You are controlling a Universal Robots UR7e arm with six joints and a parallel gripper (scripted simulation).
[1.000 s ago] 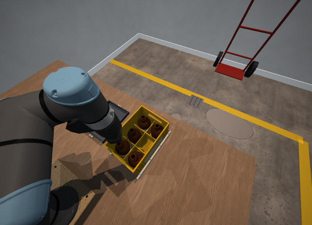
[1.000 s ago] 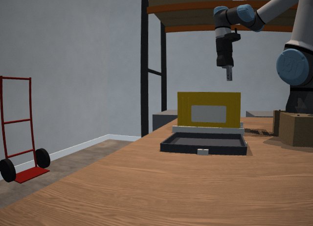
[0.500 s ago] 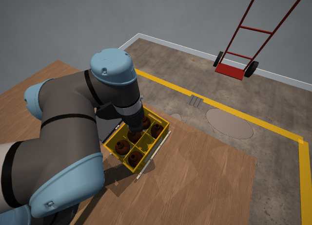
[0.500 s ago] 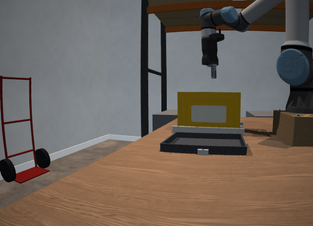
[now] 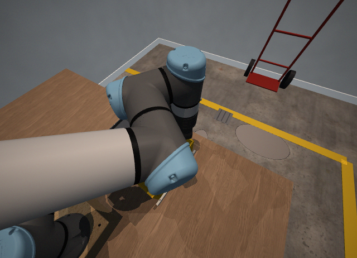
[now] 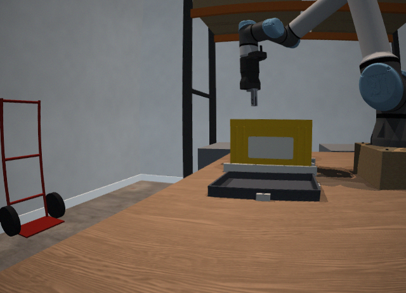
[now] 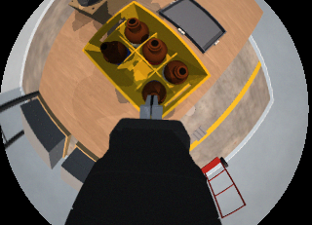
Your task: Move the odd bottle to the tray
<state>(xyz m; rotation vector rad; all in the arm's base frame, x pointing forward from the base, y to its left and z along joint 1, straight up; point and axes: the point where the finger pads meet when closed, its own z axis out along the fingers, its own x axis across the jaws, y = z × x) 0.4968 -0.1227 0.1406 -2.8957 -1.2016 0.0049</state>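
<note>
My hand is 8 cm past the yellow crate, 4 cm to the right of it and 16 cm above it. Also, from my hand: glass bottle (17 cm behind, 16 cm below); then dark tray (11 cm behind, 34 cm to the left, 23 cm below).
</note>
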